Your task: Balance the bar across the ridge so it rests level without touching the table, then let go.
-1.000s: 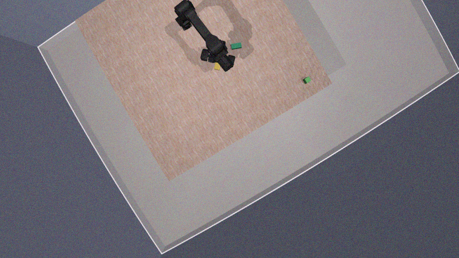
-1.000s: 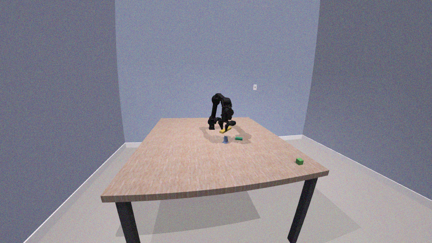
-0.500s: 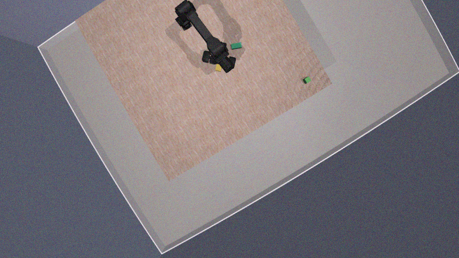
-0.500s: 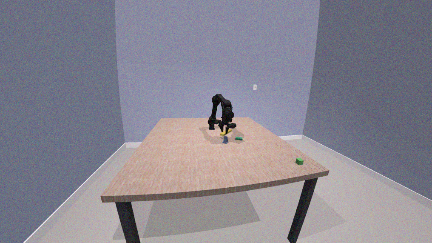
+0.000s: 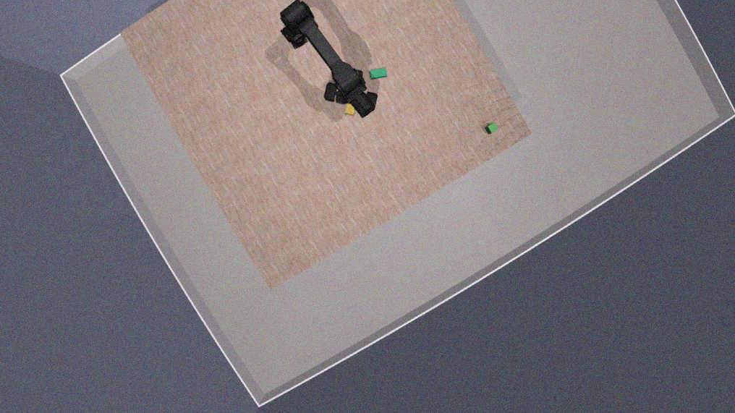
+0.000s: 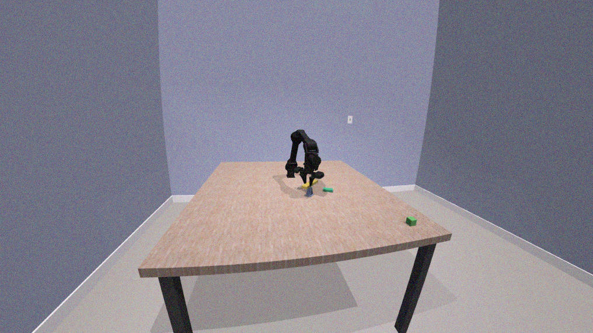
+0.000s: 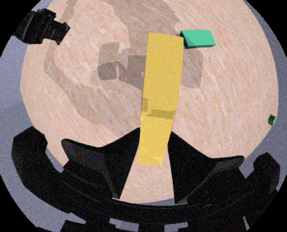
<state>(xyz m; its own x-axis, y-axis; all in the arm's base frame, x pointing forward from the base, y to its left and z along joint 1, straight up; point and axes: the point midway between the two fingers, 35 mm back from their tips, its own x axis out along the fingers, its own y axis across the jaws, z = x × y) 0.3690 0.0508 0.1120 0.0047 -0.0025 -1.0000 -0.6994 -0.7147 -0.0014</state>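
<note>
Right now my gripper tip is 2 cm to the right of the yellow bar and 2 cm past it. The rest, counted from my gripper tip: teal-green block (16 cm to the left, 7 cm below, 7 cm behind); then green cube (45 cm to the left, 37 cm ahead, 6 cm below).
</note>
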